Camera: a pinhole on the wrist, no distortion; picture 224 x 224 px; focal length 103.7 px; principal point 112.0 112.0 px. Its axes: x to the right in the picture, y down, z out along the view. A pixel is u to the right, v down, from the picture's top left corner.
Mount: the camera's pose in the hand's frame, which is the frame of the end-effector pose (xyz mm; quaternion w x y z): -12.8 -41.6 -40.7 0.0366 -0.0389 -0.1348 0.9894
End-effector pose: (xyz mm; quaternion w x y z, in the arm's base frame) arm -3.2 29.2 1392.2 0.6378 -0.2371 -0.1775 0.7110
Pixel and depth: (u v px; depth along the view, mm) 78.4 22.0 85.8
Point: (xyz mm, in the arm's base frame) -44.1 43.7 1440.6
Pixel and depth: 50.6 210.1 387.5
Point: 269.1 262.8 1865.0
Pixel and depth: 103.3 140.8 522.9
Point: 24.4 67.0 1924.7
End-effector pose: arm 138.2 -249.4 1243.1 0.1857 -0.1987 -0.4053 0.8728
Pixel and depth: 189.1 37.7 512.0
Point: 195.4 -907.1 1472.9
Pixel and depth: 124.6 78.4 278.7
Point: 73.9 -423.4 1423.4
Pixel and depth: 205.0 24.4 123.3
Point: 191.7 -394.5 1298.9
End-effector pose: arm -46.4 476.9 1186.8 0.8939 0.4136 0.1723 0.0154
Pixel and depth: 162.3 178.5 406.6
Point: -249.8 -14.8 1137.8
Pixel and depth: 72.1 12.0 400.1
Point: 246.4 301.3 1579.7
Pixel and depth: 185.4 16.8 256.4
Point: -137.7 340.9 1498.2
